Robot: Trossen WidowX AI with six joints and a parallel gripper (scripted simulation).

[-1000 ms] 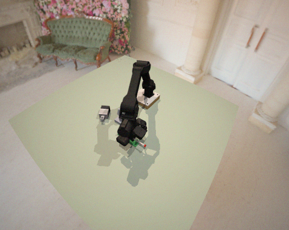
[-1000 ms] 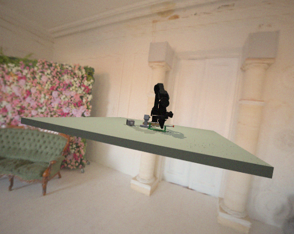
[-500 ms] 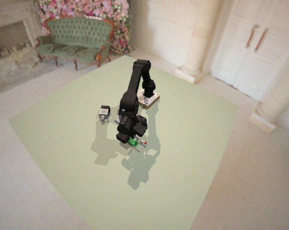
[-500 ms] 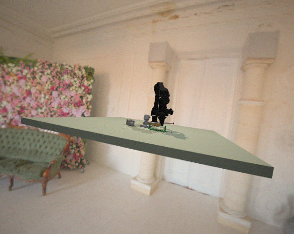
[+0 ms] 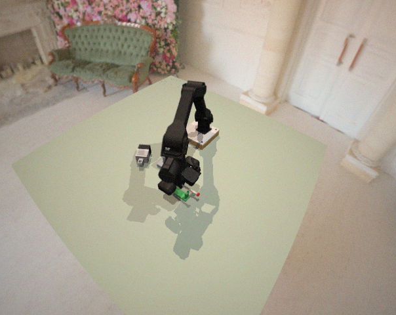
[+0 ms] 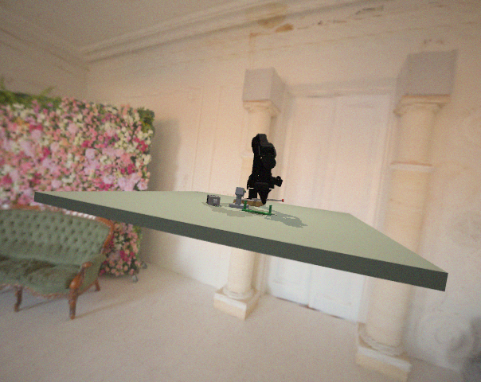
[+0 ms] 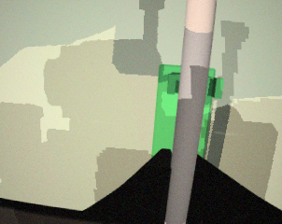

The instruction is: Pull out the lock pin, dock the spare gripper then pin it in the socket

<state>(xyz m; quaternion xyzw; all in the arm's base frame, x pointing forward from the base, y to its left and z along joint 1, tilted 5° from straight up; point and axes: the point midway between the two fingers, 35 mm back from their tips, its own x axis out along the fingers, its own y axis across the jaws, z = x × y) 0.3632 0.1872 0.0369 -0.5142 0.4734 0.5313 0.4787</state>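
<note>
Right now my gripper tip is 1 cm short of the green rack, 3 cm to the left of it and 2 cm above it. Also, from my gripper tip: grey mount 8 cm behind, 16 cm to the right, 1 cm above; spare gripper 1 cm behind, 27 cm to the right, 2 cm below.
</note>
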